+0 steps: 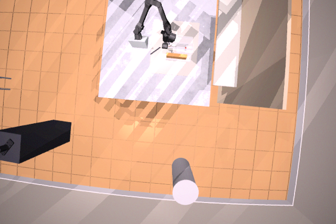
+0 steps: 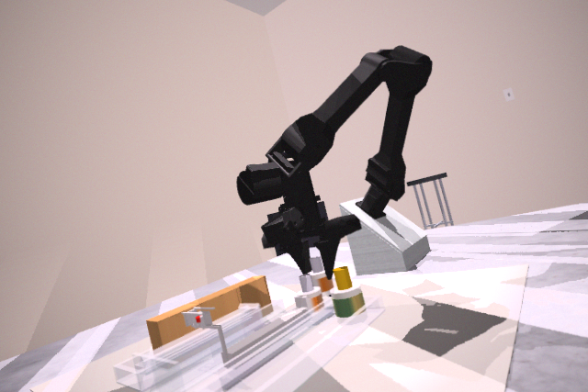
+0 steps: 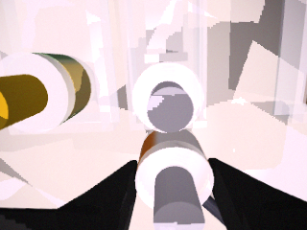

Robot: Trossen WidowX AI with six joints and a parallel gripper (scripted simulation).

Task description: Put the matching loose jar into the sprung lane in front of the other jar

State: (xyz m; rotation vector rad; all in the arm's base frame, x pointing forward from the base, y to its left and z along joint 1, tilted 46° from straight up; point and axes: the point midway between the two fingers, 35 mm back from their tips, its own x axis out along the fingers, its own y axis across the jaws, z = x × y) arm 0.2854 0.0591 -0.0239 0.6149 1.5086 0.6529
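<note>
The thin dark rod lies 110 mm behind my gripper tip, 80 mm to the right of it and 50 mm below it. The rest, counted from my gripper tip: clear sprung lane (190 mm ahead, 30 mm below, 20 mm to the right); red mark (230 mm ahead, 30 mm to the right, 20 mm above).
</note>
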